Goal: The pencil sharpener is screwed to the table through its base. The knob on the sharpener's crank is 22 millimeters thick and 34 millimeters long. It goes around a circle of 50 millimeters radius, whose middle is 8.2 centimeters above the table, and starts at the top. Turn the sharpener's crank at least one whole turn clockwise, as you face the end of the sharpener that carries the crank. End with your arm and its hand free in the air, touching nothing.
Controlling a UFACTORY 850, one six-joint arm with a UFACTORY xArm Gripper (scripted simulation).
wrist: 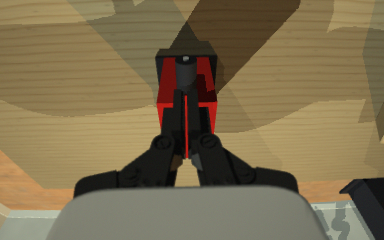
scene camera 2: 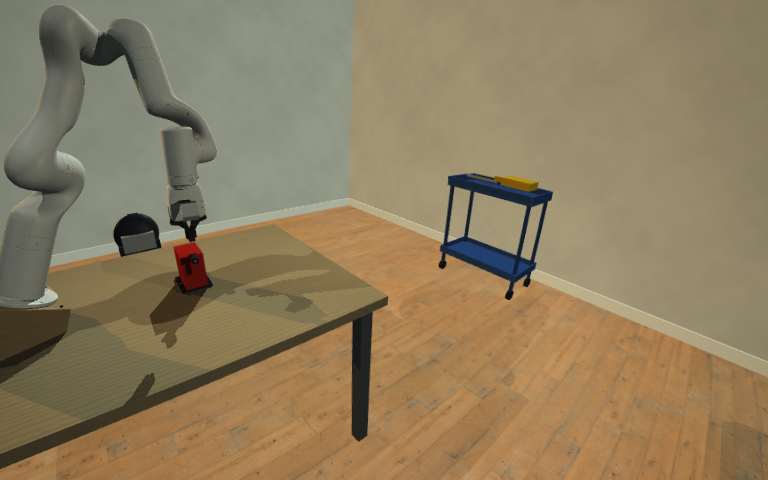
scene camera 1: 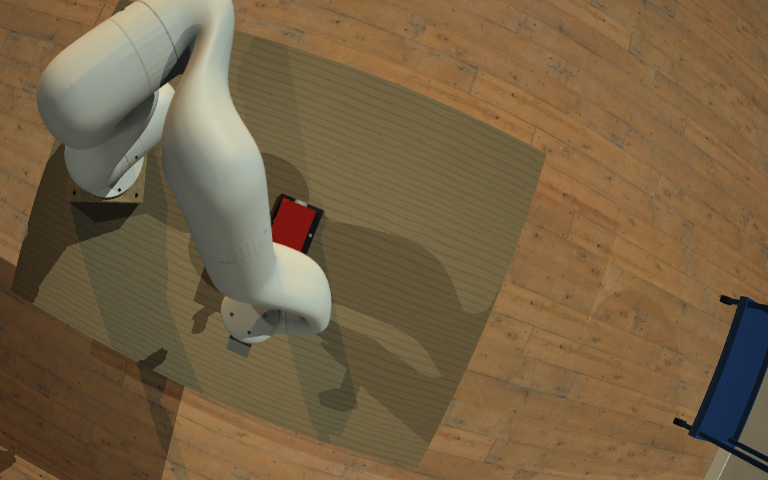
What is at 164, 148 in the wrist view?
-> The gripper.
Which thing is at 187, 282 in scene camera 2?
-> A red pencil sharpener.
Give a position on a red pencil sharpener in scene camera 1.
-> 293, 224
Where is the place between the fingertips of the gripper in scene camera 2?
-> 191, 240
